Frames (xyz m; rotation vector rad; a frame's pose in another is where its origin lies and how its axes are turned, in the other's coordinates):
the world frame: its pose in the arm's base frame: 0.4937 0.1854 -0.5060 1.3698 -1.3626 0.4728
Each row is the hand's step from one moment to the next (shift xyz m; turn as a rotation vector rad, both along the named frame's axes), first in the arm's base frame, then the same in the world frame.
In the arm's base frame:
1: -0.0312 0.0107 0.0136 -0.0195 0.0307 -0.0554
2: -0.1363 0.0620 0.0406 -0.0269 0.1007 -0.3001
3: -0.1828 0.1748 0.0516 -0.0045 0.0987 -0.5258
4: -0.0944 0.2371 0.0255 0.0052 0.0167 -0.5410
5: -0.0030 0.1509 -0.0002 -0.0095 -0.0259 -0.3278
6: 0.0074 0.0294 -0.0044 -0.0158 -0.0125 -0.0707
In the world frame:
1: -0.0013 0.0356 -0.0013 -0.0662 0.0028 -0.0005
2: -0.0284 0.1520 -0.0125 -0.3089 -0.0709 0.0223
3: -0.0815 0.2260 -0.0945 -0.4954 -0.1815 0.0889
4: -0.1086 0.1535 -0.1745 -0.4693 -0.2169 0.1604
5: -0.0683 0.0408 -0.1283 -0.2716 -0.1294 0.1331
6: -0.0150 -0.0008 -0.0267 -0.0591 -0.0176 0.0401

